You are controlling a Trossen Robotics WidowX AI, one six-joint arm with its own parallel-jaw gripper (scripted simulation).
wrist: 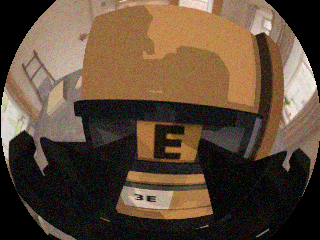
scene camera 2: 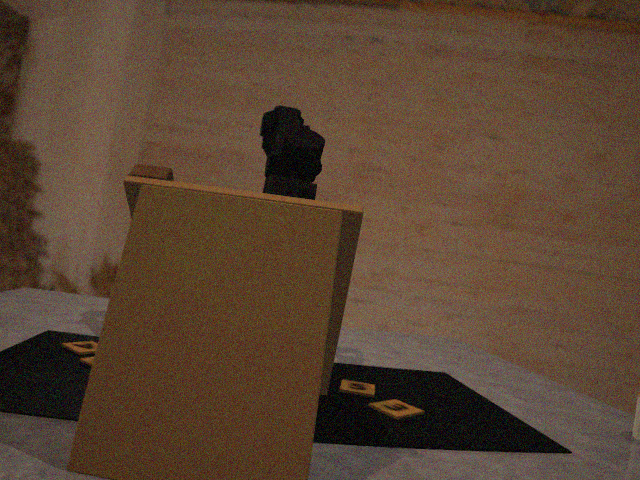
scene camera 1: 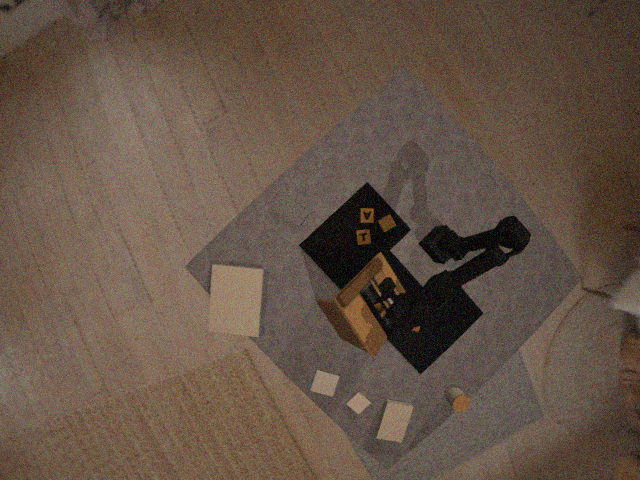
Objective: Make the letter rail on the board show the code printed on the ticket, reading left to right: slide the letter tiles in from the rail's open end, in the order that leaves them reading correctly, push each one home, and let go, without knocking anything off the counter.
same spot on wooden board: [scene camera 2: 222,326] = [scene camera 1: 340,325]
